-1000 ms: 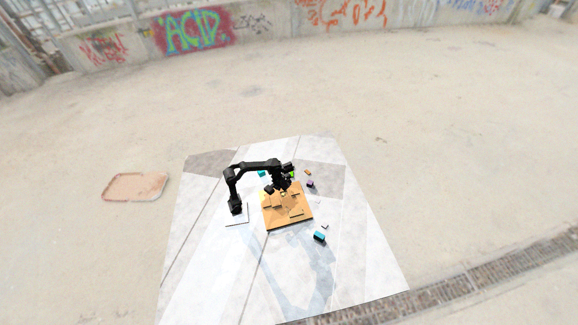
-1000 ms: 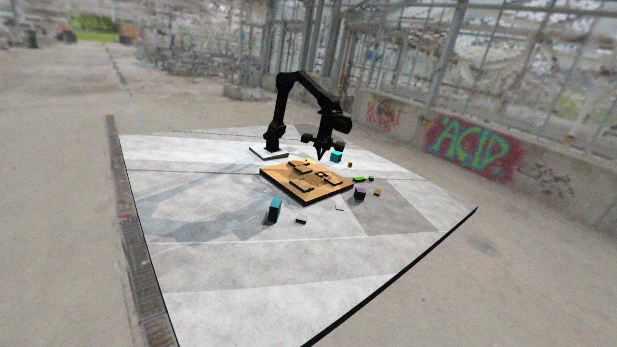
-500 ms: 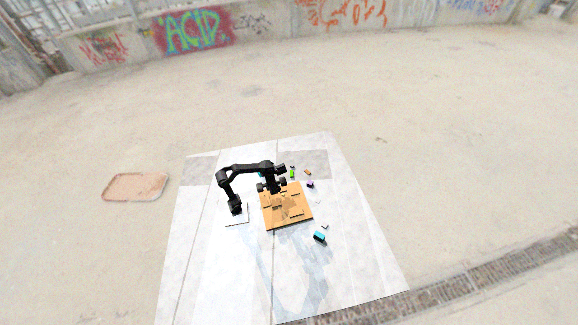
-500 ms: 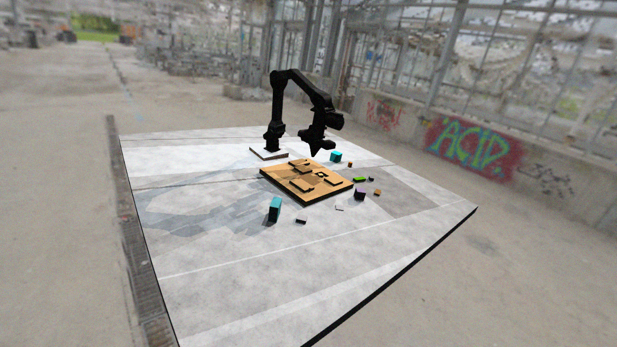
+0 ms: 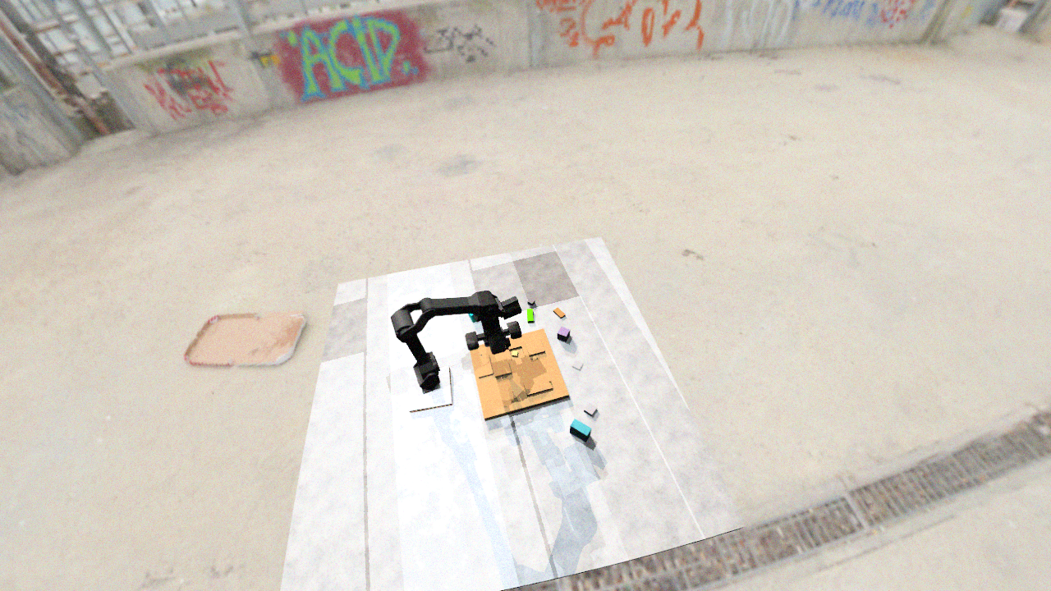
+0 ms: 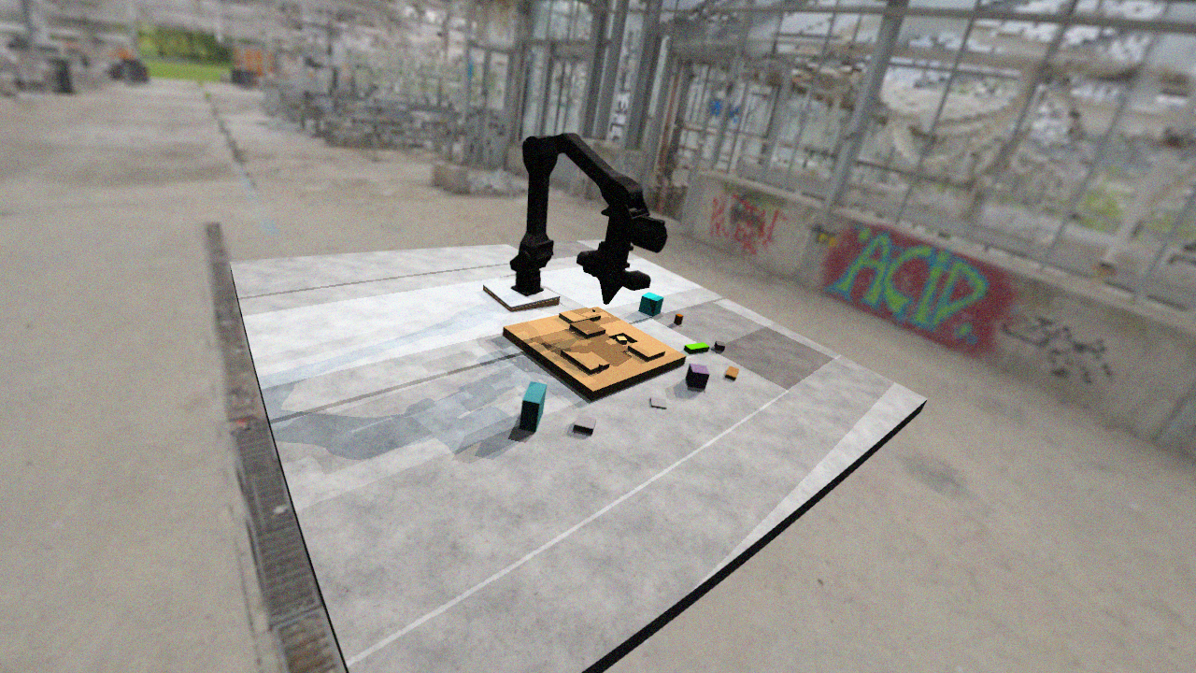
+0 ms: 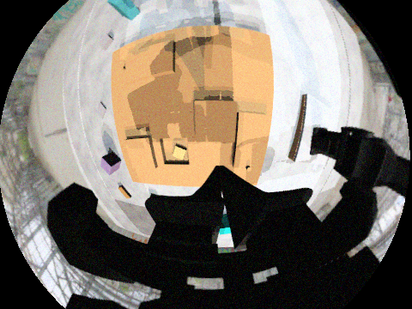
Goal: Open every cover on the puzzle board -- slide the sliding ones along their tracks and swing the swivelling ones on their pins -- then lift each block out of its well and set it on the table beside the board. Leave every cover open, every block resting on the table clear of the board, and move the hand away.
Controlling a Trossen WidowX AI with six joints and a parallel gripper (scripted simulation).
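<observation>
My gripper tip is now 3 cm short of the tan puzzle board, 7 cm to the left of it and 6 cm above it. Also, from my gripper tip: green block: 18 cm ahead, 15 cm to the left, 8 cm below; cyan cube: 2 cm behind, 24 cm to the left, 6 cm below; small orange block: 7 cm ahead, 25 cm to the left, 7 cm below.
</observation>
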